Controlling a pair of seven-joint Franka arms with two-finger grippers.
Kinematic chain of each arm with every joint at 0, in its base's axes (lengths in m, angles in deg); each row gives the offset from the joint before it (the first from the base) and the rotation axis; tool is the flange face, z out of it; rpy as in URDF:
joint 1: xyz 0 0 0.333 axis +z
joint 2: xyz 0 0 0 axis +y
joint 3: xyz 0 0 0.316 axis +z
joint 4: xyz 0.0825 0 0 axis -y
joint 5: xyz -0.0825 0 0.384 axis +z
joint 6: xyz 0 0 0 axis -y
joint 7: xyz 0.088 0 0 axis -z
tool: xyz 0 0 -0.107 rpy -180 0 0
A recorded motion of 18 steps. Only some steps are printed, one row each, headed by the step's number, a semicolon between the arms.
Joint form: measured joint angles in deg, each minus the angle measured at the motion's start. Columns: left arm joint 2, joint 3, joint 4, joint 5, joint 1, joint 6, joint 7; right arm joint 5, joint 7, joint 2, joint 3, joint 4, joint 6, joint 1.
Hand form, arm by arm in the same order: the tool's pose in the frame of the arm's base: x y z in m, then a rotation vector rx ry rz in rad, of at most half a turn. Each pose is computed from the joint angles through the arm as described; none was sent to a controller.
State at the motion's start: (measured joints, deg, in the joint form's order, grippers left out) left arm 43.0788 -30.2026 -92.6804 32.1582 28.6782 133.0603 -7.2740; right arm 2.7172 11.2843 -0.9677 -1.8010 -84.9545 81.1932 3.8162
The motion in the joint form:
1: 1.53 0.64 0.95 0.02 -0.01 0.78 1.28; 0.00 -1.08 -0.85 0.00 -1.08 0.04 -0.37
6: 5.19 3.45 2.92 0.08 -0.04 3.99 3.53; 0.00 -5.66 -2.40 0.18 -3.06 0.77 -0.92
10: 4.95 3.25 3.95 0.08 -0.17 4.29 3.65; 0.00 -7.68 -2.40 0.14 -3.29 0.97 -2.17
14: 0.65 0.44 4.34 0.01 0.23 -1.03 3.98; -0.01 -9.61 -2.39 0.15 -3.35 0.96 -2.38
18: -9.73 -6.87 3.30 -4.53 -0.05 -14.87 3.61; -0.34 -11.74 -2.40 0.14 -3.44 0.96 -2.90
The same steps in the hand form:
1: 0.6990 0.0501 0.2226 -3.0690 0.2305 -0.1398; 0.5281 0.0205 0.6609 -3.0900 0.2218 0.0880
6: 0.7027 0.0783 0.1906 -3.0702 0.2281 -0.1576; 0.5211 0.0167 0.6604 -3.0929 0.1087 0.0769
10: 0.7093 0.0784 0.2018 -3.0641 0.2283 -0.1980; 0.5217 0.0049 0.6588 -3.0921 0.0893 0.0756
14: 0.7131 0.0636 0.2546 -3.0377 0.2616 -0.1919; 0.5218 0.0031 0.6583 -3.0923 0.0426 0.0764
18: 0.6931 -0.0075 0.3627 -3.0356 0.3281 -0.0938; 0.5217 -0.0024 0.6576 -3.0972 0.0005 0.0770

